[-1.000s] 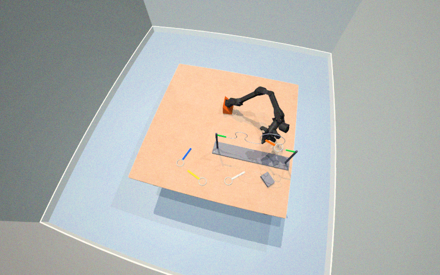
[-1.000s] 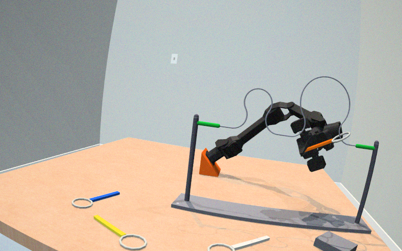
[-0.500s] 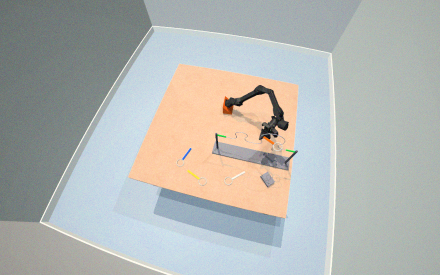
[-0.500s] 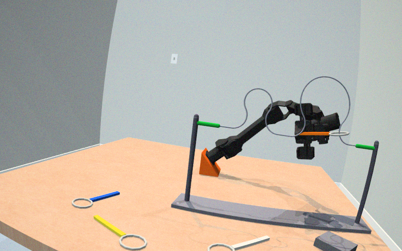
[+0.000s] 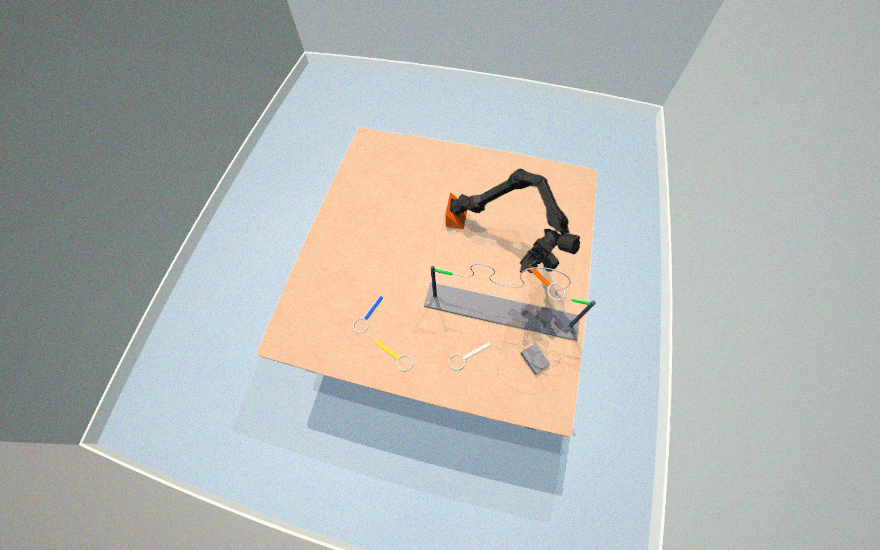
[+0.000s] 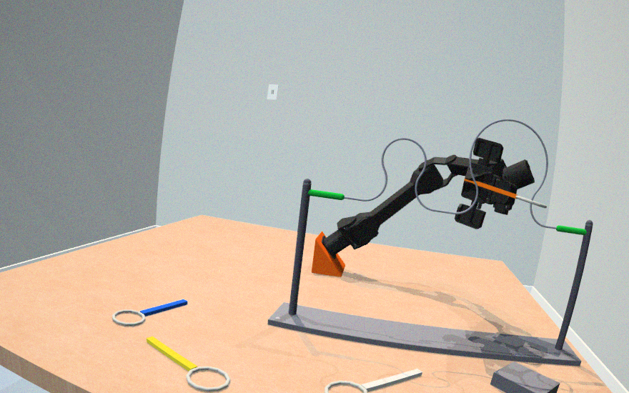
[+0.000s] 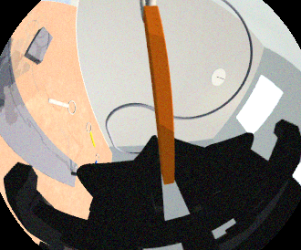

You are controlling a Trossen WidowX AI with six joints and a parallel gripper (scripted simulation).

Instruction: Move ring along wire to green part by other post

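Now: gripper tip 90 mm to the right of the orange-handled ring, 20 mm short of it and 10 mm above it. Also, from my gripper tip: yellow-handled ring 430 mm to the right, 320 mm below, 260 mm ahead; then grey block 310 mm below, 220 mm ahead, 120 mm to the left; then white-handled ring 320 mm below, 230 mm ahead, 150 mm to the right.
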